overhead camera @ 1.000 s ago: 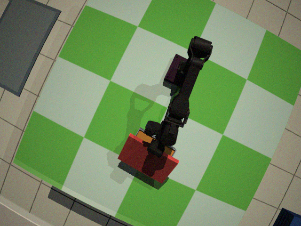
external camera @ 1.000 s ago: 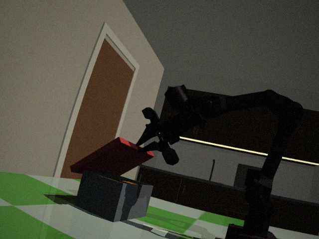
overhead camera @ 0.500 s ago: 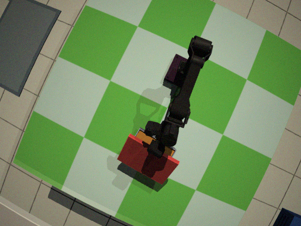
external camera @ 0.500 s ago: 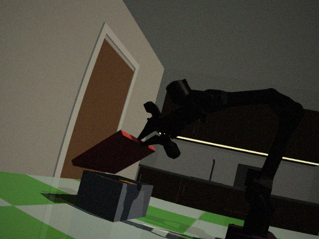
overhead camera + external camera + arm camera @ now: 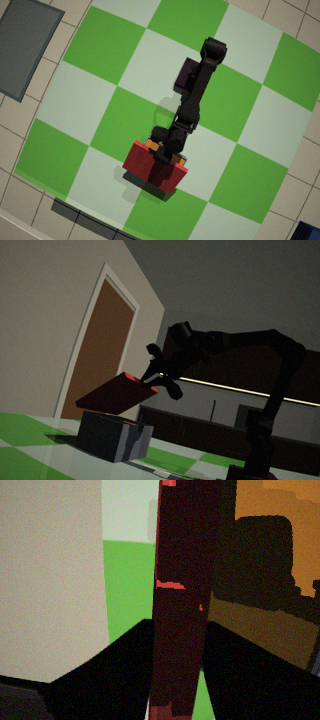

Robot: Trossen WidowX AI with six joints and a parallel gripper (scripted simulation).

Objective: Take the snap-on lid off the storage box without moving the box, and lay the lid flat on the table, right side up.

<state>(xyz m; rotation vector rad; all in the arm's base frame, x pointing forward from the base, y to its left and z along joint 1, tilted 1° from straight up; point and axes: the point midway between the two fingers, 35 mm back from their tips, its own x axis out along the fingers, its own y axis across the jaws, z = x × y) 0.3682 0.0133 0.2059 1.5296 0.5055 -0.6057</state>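
My gripper tip is 60 mm short of the flat red lid and 50 mm above it. From my gripper tip the other things lie so: grey storage box 30 mm ahead, 10 mm to the left, 180 mm below.
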